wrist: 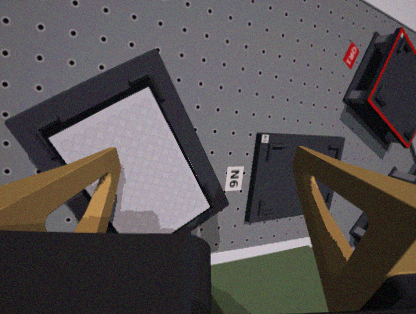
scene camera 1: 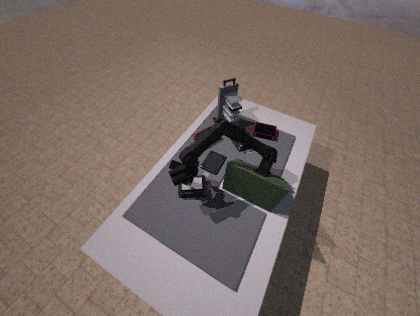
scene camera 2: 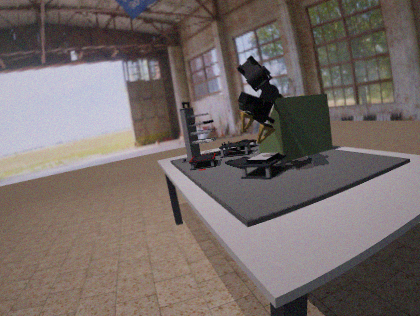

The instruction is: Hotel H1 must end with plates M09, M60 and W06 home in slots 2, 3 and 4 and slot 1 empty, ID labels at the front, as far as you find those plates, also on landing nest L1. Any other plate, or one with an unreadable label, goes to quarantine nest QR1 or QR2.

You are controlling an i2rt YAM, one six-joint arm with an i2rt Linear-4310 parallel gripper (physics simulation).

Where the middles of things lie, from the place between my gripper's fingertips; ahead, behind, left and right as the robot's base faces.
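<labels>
The dark nest point(wrist: 273, 194) is 130 mm below my hand, and it's 220 mm to the right of my hand and 30 mm behind it.
</labels>
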